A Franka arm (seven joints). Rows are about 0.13 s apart.
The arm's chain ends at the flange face. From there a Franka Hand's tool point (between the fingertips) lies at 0.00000 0.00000 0.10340 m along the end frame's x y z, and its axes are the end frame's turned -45 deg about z.
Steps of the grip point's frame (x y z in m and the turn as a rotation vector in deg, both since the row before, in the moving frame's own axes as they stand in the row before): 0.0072, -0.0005, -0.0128, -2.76, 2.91, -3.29; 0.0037, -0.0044, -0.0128, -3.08, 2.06, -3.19; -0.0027, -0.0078, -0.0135, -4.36, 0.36, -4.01; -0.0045, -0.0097, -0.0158, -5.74, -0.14, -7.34; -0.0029, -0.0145, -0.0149, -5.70, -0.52, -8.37
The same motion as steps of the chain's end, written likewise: -0.0025, -0.0050, -0.0125, 0.11, 4.01, -3.29; -0.0071, -0.0068, -0.0126, -0.72, 3.63, -3.19; -0.0136, -0.0085, -0.0132, -2.83, 3.34, -4.01; -0.0176, -0.0107, -0.0153, -4.16, 3.96, -7.34; -0.0195, -0.0156, -0.0144, -4.40, 3.66, -8.37
